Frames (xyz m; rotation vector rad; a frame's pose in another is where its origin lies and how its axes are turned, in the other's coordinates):
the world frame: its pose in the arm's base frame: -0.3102 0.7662 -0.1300 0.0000 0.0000 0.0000
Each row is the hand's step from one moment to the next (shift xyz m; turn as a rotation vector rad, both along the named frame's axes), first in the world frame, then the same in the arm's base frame.
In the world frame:
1: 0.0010 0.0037 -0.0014 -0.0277 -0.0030 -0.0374
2: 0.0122 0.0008 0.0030 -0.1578 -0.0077 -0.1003
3: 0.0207 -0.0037 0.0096 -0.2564 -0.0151 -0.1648
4: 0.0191 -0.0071 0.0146 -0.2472 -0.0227 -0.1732
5: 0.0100 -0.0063 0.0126 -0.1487 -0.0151 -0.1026
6: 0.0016 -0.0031 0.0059 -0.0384 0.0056 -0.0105
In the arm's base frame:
1: 0.0010 0.0037 -0.0014 -0.0277 -0.0030 -0.0374
2: 0.0122 0.0008 0.0030 -0.1578 -0.0077 -0.1003
3: 0.0207 -0.0037 0.0096 -0.2564 -0.0151 -0.1648
4: 0.0191 -0.0071 0.0146 -0.2472 -0.0227 -0.1732
5: 0.0100 -0.0063 0.0126 -0.1487 -0.0151 -0.1026
6: 0.0016 -0.0031 0.0059 -0.0384 0.0056 -0.0105

